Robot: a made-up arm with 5 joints. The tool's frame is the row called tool.
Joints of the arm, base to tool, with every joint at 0 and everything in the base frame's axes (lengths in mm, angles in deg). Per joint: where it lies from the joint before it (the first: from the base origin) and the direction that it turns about. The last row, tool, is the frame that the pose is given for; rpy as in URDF.
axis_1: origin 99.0 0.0 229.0 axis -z
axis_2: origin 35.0 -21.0 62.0 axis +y
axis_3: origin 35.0 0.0 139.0 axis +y
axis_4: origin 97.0 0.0 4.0 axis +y
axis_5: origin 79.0 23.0 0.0 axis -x
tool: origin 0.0 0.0 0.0 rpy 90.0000 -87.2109 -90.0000
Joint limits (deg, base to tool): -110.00..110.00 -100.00..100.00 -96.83..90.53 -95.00..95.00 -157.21..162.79
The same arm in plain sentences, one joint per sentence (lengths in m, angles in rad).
The arm has five revolute joints in a row. What follows holds with every joint at zero, and every direction is one of the base frame's. The first joint is mounted 0.099 m along +x and 0.229 m along +z from the base frame's origin and rotates about -z, from -1.9199 to 1.9199 rad. The second joint is mounted 0.035 m along +x and 0.021 m along -y and 0.062 m along +z from the first joint and rotates about +y, from -1.7453 to 1.7453 rad. The third joint is mounted 0.035 m along +x and 0.139 m along +z from the second joint and rotates about +y, from -1.69 to 1.58 rad. The fourth joint is mounted 0.097 m along +x and 0.004 m along +z from the third joint and rotates about +y, from -1.6581 to 1.6581 rad. The fifth joint is mounted 0.079 m along +x and 0.023 m along +y from the fourth joint and rotates about -x, from -2.7438 to 2.8412 rad. The tool frame, which is the frame that the pose is given for, is mounted at the same point as the fifth joint; its axes are the base frame's turned by roll 1.5708, pitch -1.5221 and yaw -1.5708 rad (as in URDF: about the fixed x, then y, then z).
